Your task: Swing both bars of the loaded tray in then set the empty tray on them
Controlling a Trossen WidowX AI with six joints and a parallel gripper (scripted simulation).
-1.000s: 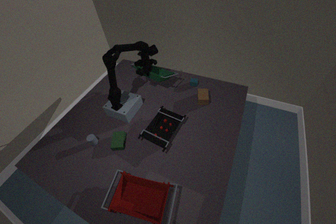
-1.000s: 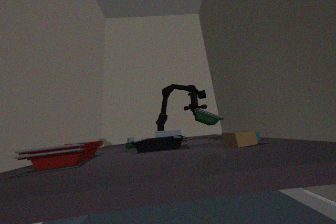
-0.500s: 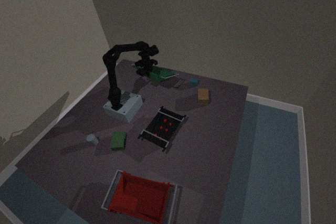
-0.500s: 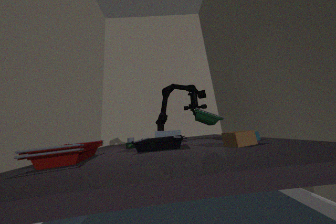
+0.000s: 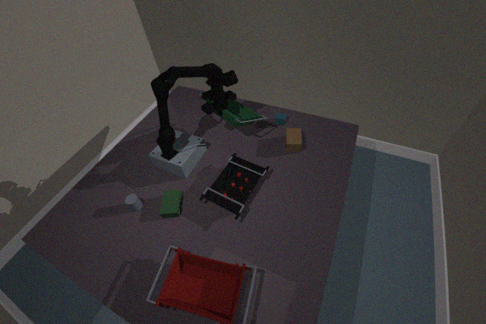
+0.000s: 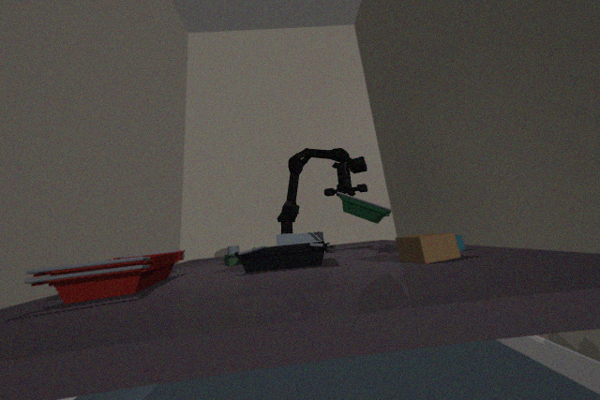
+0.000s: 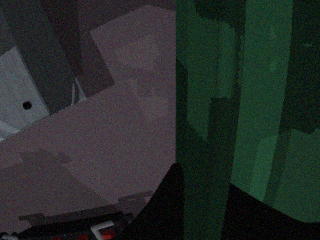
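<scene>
Now: the green tray 8 cm to the left of my gripper tip and 2 cm ahead of it. The rest, counted from my gripper tip: orange block: 35 cm ahead, 16 cm to the left, 15 cm below; then teal block: 28 cm to the left, 21 cm ahead, 16 cm below; then green block: 48 cm to the right, 16 cm below, 4 cm ahead.
</scene>
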